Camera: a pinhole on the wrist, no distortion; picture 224 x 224 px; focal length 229.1 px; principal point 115.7 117.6 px. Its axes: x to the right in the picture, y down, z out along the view. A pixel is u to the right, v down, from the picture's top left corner.
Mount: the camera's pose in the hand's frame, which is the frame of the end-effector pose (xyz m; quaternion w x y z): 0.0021 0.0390 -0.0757 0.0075 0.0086 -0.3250 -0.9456
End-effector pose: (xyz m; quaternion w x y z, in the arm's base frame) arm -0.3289 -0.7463 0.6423 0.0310 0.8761 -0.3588 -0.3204
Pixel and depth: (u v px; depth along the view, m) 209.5 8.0 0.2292
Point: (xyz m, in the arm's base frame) -0.5636 -0.8725 0.7411
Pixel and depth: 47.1 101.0 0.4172
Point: -0.5993 -1.0196 0.4830
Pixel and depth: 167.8 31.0 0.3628
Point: -0.6742 -0.9393 0.6960
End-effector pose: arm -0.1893 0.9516 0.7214 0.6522 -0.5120 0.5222 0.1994
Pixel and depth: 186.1 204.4 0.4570
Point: -0.2019 1.4046 0.7409
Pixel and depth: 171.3 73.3 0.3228
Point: -0.3806 1.2098 0.6547
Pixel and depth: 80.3 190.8 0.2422
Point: -0.1997 1.1356 0.6203
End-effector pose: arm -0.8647 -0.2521 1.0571 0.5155 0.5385 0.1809 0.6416
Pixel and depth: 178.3 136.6 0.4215
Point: -0.7605 -0.5538 1.3051
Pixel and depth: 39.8 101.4 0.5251
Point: -0.7518 -0.3727 1.5633
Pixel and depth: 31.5 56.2 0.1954
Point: -0.9099 -0.2893 1.2676
